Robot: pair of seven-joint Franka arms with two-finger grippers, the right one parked.
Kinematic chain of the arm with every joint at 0, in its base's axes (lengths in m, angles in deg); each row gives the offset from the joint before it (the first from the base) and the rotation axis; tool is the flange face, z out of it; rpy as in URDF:
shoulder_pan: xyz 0 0 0.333 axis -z
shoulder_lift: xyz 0 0 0 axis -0.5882 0.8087 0
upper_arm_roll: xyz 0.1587 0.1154 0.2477 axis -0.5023 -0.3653 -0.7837
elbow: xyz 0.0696 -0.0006 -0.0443 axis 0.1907 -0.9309 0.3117
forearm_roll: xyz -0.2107 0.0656 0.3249 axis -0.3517 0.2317 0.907
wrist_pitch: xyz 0 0 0 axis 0.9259 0.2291 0.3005
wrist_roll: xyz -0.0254 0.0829 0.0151 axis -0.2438 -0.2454 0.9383
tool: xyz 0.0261 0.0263 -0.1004 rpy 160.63 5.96 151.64
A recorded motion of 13 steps. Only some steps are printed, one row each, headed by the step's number.
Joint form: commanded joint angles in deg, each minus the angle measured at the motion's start. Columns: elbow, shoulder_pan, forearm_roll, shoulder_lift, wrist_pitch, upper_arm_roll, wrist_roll.
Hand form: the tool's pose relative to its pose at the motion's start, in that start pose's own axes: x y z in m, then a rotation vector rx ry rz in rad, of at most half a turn. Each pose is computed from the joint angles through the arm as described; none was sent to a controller.
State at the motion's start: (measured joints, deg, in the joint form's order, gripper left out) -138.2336 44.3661 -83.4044 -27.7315 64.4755 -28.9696 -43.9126
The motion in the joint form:
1: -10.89 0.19 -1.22 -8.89 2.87 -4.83 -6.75
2: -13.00 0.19 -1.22 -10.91 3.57 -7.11 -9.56
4: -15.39 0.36 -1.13 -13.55 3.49 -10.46 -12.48
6: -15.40 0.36 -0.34 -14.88 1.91 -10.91 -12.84
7: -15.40 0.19 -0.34 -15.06 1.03 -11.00 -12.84
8: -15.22 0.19 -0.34 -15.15 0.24 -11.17 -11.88
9: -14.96 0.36 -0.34 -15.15 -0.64 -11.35 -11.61
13: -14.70 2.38 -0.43 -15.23 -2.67 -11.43 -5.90
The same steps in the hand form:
1: -0.0447 -0.0445 0.0003 -0.0210 0.0115 0.0371
2: -0.0560 -0.0669 -0.0009 -0.0249 0.0210 0.0466
4: -0.0738 -0.0979 -0.0028 -0.0336 0.0225 0.0428
6: -0.0837 -0.1039 -0.0117 -0.0253 0.0160 0.0420
7: -0.0866 -0.1062 -0.0117 -0.0281 0.0038 0.0376
8: -0.0886 -0.1078 -0.0127 -0.0301 -0.0056 0.0178
9: -0.0900 -0.1079 -0.0134 -0.0318 -0.0164 0.0129
13: -0.0916 -0.0899 -0.0145 -0.0324 -0.0457 -0.0529

